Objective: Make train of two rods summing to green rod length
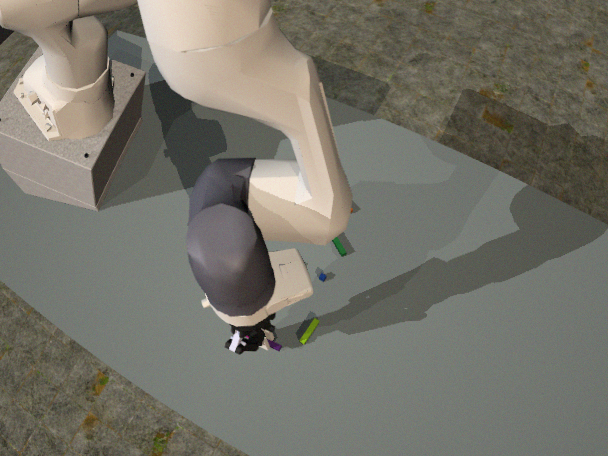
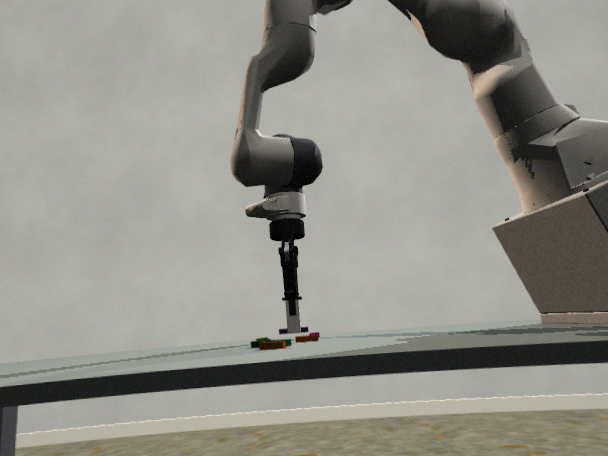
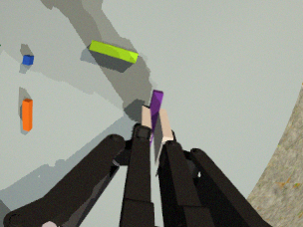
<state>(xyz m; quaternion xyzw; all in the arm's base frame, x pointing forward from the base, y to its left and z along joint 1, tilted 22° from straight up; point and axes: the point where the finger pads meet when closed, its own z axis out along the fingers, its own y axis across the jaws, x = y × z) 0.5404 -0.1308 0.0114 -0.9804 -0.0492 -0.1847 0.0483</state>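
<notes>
Now: hand 4 cm past the magenta rod, 4 cm above it and 1 cm to the left of it. Round my hand: lime rod 6 cm to the left, 5 cm ahead, 4 cm below; purple rod 3 cm below; blue rod 16 cm to the left, 4 cm below, 2 cm ahead.
</notes>
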